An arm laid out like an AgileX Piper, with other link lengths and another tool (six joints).
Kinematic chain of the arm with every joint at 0, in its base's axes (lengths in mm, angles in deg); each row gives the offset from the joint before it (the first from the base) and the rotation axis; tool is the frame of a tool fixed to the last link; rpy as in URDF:
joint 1: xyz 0 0 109.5 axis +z
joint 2: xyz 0 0 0 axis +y
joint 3: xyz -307.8 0 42.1 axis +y
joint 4: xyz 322.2 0 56.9 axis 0.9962 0 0.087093
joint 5: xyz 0 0 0 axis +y
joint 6: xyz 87 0 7.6 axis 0.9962 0 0.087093
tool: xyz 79.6 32 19 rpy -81.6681 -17.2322 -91.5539
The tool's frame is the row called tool.
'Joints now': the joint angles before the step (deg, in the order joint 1, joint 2, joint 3, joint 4, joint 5, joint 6). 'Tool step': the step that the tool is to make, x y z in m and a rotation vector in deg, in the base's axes. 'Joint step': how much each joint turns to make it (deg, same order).
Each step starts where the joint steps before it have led.
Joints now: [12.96, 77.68, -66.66, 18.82, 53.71, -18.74]
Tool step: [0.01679, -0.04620, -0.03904, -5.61, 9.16, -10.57]
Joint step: [-4.55, 3.78, 0.00, -8.28, 4.41, 9.50]
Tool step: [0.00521, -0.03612, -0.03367, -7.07, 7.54, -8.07]
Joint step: [-2.02, 3.39, 0.00, -9.08, 4.23, 8.78]
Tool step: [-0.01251, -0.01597, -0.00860, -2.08, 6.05, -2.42]
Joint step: [-1.45, 0.48, 0.00, -1.83, 5.73, 1.48]
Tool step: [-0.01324, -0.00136, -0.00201, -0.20, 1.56, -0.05]
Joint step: [0.00, -1.58, 1.83, -0.07, 1.33, 0.06]
